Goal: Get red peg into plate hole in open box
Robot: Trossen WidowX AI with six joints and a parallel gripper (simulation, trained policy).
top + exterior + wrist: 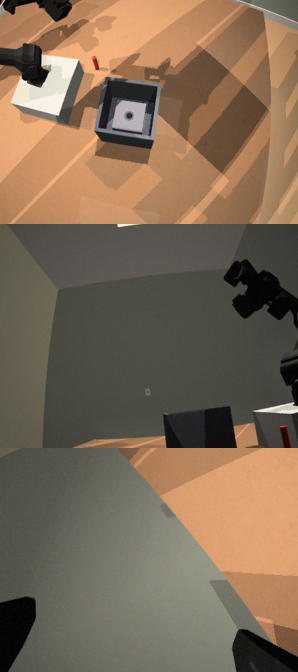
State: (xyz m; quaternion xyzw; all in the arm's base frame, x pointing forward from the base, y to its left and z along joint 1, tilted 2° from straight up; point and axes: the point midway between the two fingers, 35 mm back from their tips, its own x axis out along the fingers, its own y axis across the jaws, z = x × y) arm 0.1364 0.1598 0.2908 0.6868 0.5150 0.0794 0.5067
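Now: the red peg 70 mm to the right of my gripper tip and 330 mm below it. Round my gripper tip: pale grey plate: 180 mm ahead, 210 mm to the right, 330 mm below.
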